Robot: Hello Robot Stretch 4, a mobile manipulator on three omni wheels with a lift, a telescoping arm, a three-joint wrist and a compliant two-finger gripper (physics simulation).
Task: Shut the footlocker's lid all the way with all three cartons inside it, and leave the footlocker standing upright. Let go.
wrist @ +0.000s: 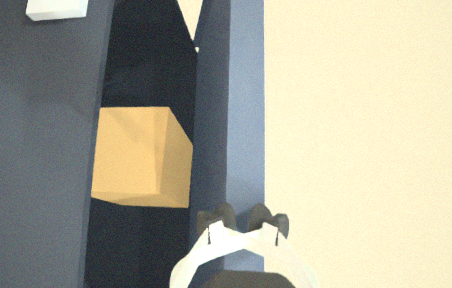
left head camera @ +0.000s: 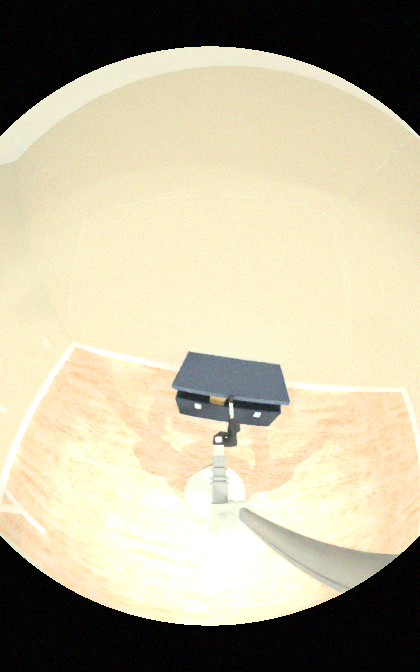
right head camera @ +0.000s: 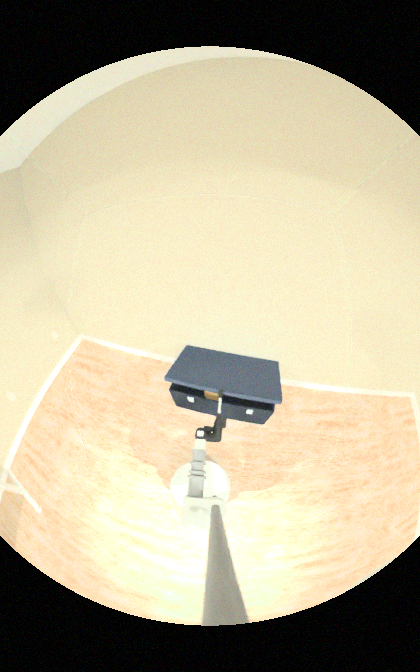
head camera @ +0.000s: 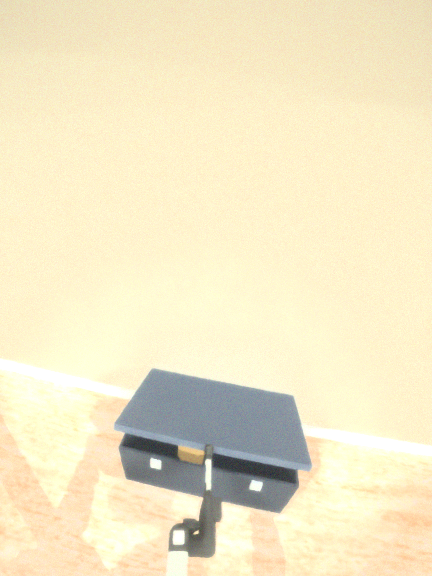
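Observation:
The dark blue footlocker [head camera: 170, 475] [left head camera: 245, 416] [right head camera: 197, 402] [wrist: 44, 128] stands upright on the floor near the wall. Its lighter blue lid [head camera: 216, 417] [left head camera: 230, 377] [right head camera: 225, 372] [wrist: 244, 110] is raised a little, leaving a gap along the front. One tan carton [head camera: 190, 455] [left head camera: 216, 400] [right head camera: 211, 395] [wrist: 136, 154] shows through the gap; the other cartons are hidden. My gripper [head camera: 208, 453] [left head camera: 231, 400] [right head camera: 220, 395] [wrist: 243, 220] is at the middle of the lid's front edge, just right of the carton, with its fingers shut on that edge.
Two white latch blocks [head camera: 155, 463] [head camera: 255, 484] sit on the footlocker's front wall. A plain cream wall with a white baseboard [head camera: 360, 439] stands close behind it. My base [left head camera: 215, 490] stands on the wooden floor in front of the footlocker.

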